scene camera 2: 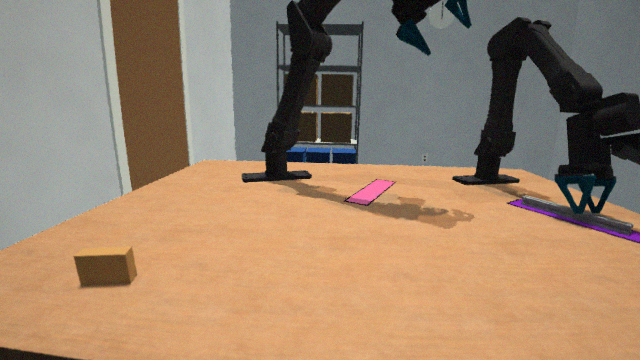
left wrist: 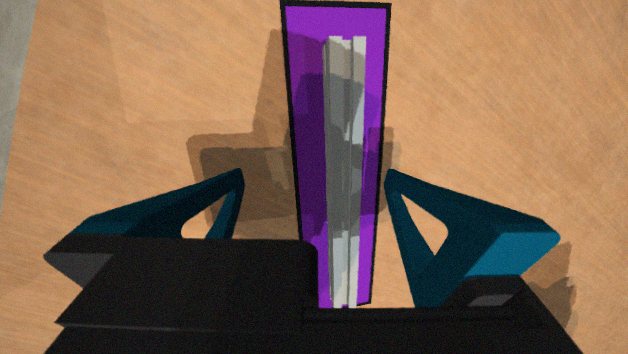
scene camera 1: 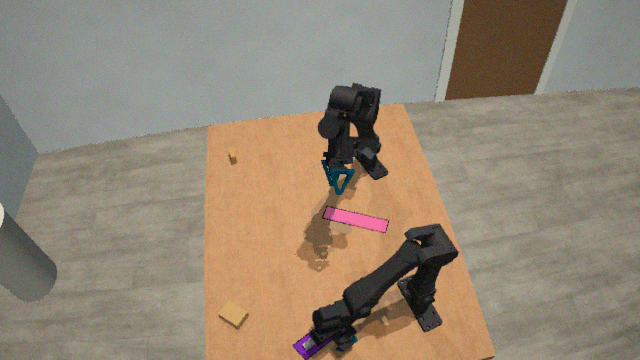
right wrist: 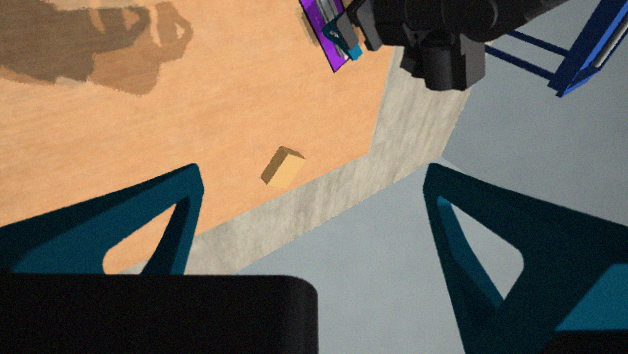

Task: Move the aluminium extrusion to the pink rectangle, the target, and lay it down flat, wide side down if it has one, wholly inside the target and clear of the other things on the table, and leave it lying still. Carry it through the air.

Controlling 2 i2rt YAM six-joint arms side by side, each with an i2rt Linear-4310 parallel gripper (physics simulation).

Path:
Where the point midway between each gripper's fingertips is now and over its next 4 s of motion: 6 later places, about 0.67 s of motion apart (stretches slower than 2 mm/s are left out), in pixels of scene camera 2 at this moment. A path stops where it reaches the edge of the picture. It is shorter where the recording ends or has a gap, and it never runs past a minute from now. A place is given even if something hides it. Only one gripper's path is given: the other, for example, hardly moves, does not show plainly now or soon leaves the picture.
My left gripper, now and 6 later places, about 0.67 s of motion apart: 587, 213; 600, 167; 613, 139; 504, 138; 469, 133; 401, 129; 392, 134

